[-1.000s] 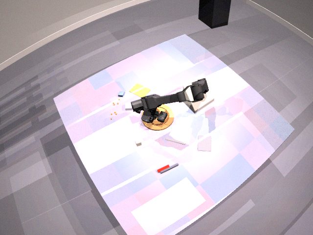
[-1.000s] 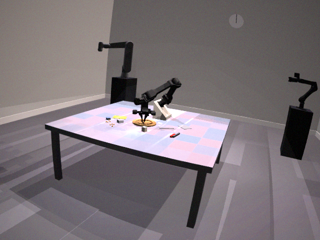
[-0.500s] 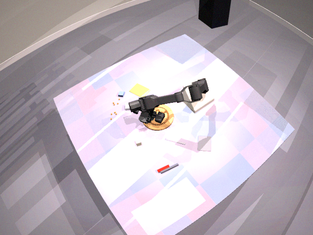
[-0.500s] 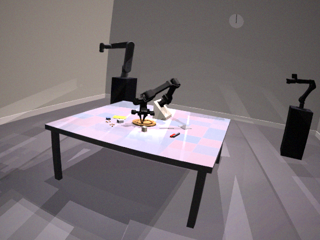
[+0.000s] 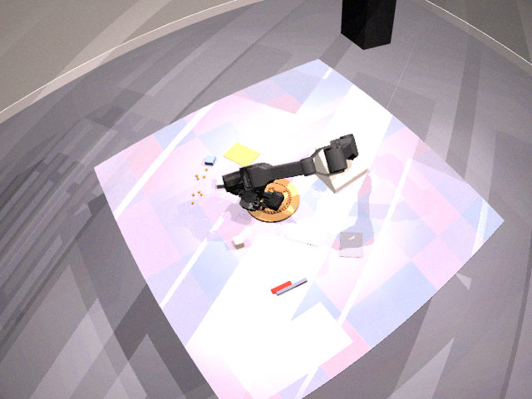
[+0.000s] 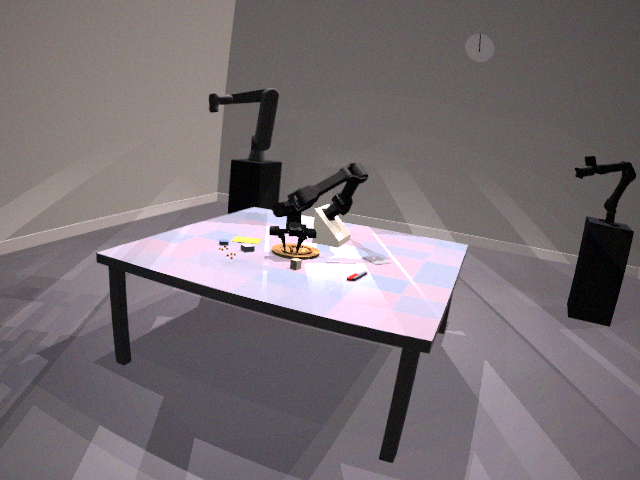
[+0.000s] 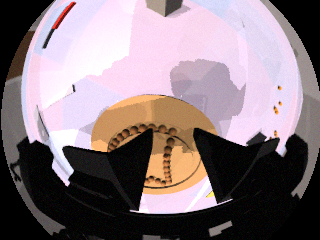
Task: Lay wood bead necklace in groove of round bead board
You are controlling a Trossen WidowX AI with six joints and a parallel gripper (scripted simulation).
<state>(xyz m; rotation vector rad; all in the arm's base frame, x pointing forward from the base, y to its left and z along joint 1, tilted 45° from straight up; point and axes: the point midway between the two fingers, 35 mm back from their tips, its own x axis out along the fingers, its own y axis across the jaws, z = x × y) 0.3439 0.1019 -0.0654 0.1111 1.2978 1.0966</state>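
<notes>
The round bead board is 60 mm behind my gripper tip, 20 mm to the right of it and 10 mm below it. Also, from my gripper tip: cream cube (120 mm ahead, 100 mm to the left); then white block (170 mm to the right, 60 mm ahead, 10 mm below); then thin rod (190 mm to the left, 70 mm behind, 20 mm below).
</notes>
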